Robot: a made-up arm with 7 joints.
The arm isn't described. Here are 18 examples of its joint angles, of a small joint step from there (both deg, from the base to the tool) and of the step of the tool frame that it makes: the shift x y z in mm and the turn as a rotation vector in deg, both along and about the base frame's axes.
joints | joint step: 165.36 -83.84 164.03 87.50 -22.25 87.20 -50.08 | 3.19 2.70 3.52 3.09 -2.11 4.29 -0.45
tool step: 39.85 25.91 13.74 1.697 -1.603 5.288
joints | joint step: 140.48 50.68 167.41 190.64 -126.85 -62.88 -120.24 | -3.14 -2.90 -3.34 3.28 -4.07 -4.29 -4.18
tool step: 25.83 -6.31 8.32 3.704 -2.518 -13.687
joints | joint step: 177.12 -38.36 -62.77 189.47 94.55 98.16 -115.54 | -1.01 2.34 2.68 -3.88 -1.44 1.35 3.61
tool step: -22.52 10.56 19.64 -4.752 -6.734 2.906
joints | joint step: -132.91 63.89 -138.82 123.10 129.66 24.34 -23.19 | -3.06 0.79 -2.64 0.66 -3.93 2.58 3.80
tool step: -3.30 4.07 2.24 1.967 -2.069 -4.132
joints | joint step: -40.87 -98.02 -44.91 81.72 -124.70 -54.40 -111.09 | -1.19 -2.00 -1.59 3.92 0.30 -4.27 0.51
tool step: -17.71 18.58 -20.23 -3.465 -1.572 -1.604
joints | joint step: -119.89 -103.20 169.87 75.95 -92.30 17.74 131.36 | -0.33 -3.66 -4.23 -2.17 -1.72 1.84 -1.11
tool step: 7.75 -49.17 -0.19 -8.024 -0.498 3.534
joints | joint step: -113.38 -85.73 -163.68 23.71 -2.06 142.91 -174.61 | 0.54 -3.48 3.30 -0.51 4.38 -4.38 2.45
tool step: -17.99 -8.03 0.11 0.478 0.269 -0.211
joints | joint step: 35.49 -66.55 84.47 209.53 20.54 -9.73 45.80 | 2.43 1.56 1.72 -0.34 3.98 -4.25 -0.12
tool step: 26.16 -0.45 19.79 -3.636 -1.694 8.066
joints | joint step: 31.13 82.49 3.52 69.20 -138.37 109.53 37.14 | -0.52 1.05 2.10 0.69 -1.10 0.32 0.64
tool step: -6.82 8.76 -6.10 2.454 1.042 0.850
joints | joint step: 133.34 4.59 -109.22 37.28 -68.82 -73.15 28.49 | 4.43 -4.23 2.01 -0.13 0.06 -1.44 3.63
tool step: -13.46 10.99 0.70 3.982 6.895 7.074
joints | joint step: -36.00 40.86 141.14 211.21 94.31 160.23 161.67 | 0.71 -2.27 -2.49 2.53 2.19 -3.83 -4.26
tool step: -12.93 1.61 6.00 4.346 -2.364 2.904
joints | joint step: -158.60 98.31 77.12 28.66 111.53 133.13 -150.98 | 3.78 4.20 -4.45 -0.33 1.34 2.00 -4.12
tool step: 20.72 0.41 -29.92 10.013 -2.145 1.491
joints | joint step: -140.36 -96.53 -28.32 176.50 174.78 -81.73 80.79 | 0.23 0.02 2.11 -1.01 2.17 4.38 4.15
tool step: 5.03 3.03 9.00 0.575 7.031 1.516
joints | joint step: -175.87 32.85 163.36 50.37 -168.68 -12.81 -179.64 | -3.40 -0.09 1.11 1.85 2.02 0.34 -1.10
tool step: 0.02 -5.51 10.38 -0.093 -2.295 -2.755
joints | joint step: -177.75 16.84 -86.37 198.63 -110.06 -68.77 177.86 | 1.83 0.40 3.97 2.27 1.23 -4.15 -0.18
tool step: 5.60 -18.61 -9.84 0.535 -4.388 5.817
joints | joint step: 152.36 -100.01 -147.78 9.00 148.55 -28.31 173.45 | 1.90 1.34 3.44 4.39 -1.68 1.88 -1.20
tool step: 7.55 16.34 -18.26 2.596 -7.512 -3.023
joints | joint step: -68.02 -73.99 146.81 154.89 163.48 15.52 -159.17 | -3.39 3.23 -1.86 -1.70 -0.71 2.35 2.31
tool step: 42.16 6.64 30.57 3.074 1.000 -2.763
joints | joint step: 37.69 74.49 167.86 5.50 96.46 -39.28 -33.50 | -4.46 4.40 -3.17 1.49 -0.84 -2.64 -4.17
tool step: 14.45 20.78 1.09 -0.455 2.501 -6.596
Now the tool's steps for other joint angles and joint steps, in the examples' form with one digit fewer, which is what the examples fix.
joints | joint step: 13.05 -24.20 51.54 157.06 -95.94 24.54 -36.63 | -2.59 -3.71 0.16 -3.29 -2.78 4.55 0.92
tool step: -17.0 14.9 -7.6 1.63 0.60 -5.62
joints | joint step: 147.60 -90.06 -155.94 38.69 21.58 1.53 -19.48 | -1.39 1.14 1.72 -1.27 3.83 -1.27 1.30
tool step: 4.3 -1.0 8.1 -2.13 1.53 -3.86
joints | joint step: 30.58 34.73 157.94 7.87 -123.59 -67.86 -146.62 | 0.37 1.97 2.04 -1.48 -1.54 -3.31 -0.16
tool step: 13.9 2.9 0.3 -0.45 -0.39 5.69
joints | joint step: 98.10 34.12 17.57 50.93 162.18 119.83 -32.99 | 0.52 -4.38 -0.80 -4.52 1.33 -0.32 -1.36
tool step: 6.0 -13.7 11.9 0.21 -2.16 -1.71
